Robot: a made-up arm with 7 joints.
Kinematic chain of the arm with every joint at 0, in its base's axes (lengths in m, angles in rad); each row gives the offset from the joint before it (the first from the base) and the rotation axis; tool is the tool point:
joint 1: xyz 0 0 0.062 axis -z
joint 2: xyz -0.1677 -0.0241 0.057 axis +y
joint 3: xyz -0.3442 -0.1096 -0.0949 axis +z
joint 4: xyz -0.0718 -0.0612 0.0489 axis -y
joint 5: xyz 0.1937 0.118 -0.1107 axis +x
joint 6: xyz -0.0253 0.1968 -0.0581 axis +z
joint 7: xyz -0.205 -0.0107 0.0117 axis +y
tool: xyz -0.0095 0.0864 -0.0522
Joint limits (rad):
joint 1: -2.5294..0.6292
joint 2: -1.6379..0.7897
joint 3: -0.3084..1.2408
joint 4: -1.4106..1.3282
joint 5: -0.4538..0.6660
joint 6: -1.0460..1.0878
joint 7: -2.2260..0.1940
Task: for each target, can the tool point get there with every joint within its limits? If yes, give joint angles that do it. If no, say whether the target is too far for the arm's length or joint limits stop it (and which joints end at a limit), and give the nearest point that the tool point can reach.
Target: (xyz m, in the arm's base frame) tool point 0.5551 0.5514 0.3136
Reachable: no: joint limits stop it (at a limit: joint 2, joint 3, joint 5, joint 6, joint 7) | nearest point 0.2357 0.2342 0.0192 | short by 0.538 m
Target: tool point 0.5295 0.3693 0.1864
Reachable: no: joint limits stop it (at a limit: joint 2, joint 3, joint 5, joint 6, joint 7) | nearest point 0.2809 0.1959 0.0030 | short by 0.354 m
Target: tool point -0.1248 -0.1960 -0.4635
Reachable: yes | joints -0.6283 -1.1576 0.7461 -0.2081 0.5812 0.9147 -0.1420
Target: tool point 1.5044 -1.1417 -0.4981
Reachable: no: too far | nearest point 0.8666 -0.6576 -0.2100 | short by 0.851 m
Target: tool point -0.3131 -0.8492 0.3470
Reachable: yes | joints -1.2704 0.5120 0.9764 -0.4572 0.2708 -0.5910 -0.2821
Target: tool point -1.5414 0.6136 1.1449
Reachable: no: too far | nearest point -0.9375 0.3732 0.6143 | short by 0.839 m
